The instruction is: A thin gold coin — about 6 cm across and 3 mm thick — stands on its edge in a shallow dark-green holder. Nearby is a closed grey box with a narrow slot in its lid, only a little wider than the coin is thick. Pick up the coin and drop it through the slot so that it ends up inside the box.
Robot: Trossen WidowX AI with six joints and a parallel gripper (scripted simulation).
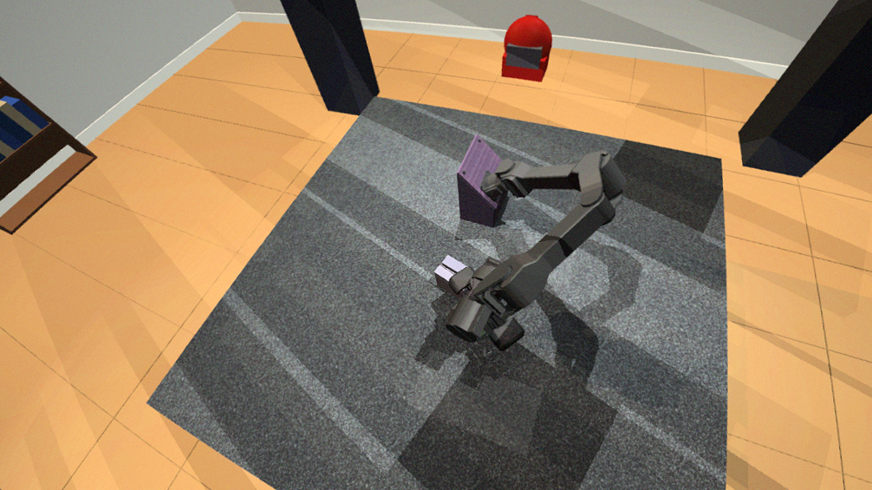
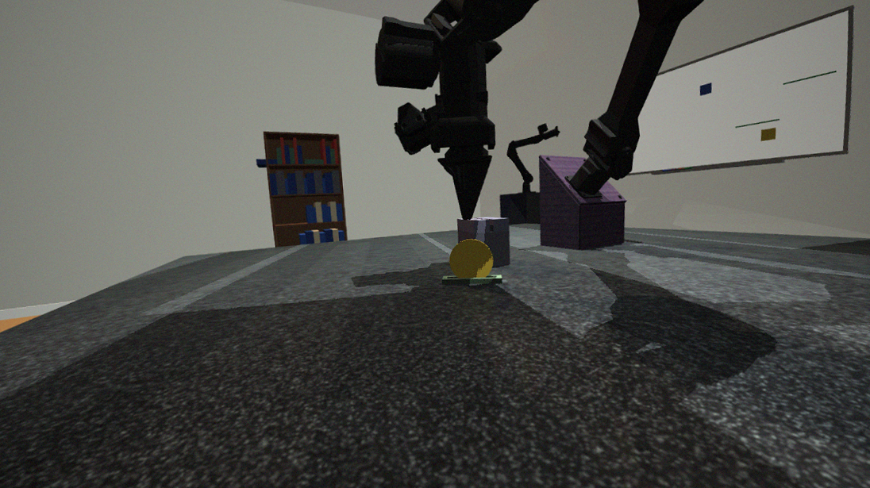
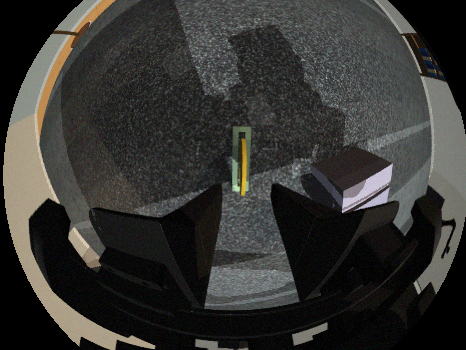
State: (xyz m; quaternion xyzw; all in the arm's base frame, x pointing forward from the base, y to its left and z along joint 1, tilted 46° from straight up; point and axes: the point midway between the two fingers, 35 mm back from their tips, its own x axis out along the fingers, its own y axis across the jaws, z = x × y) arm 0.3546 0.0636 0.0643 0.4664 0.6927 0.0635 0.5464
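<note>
Right now my gripper tip is 5 cm above the gold coin.
</note>
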